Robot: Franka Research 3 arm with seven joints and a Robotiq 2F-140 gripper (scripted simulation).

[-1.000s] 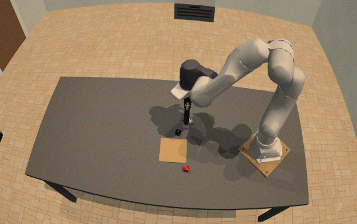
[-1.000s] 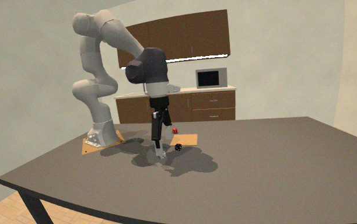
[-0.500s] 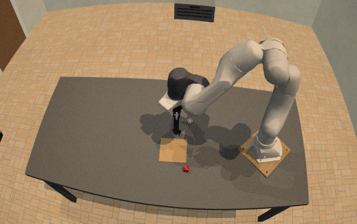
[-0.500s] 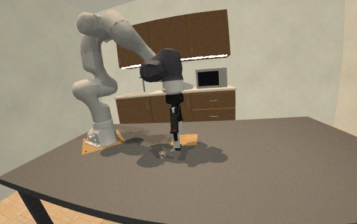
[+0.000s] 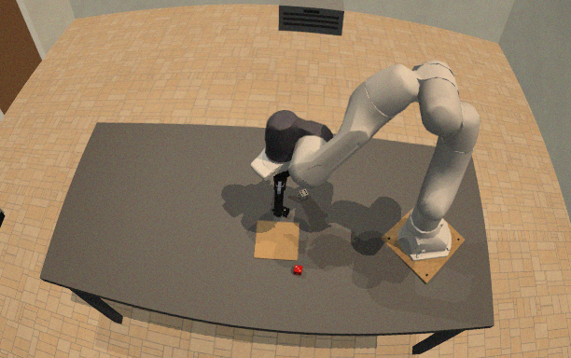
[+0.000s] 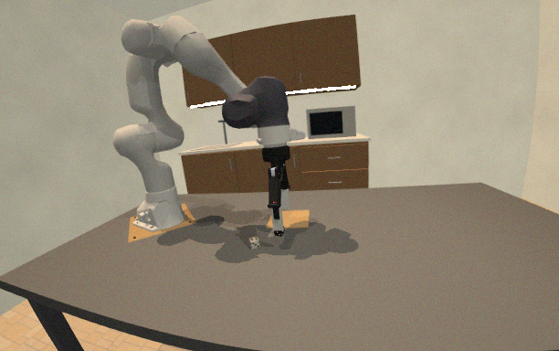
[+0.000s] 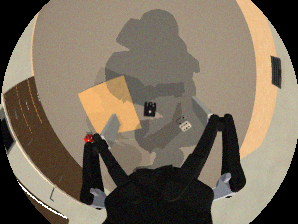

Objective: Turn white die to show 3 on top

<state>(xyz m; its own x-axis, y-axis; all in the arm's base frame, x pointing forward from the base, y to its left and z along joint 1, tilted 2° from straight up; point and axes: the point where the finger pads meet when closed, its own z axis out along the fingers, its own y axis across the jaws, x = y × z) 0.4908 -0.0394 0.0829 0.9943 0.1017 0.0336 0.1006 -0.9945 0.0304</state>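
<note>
The black die is 60 mm below my hand, 20 mm behind it and 10 mm to the left of it. From my hand the other things lie so: red die (220 mm to the left, 100 mm behind, 60 mm below); white die (70 mm to the right, 70 mm behind, 60 mm below); tan mat (120 mm to the left, 70 mm below, 10 mm behind).
</note>
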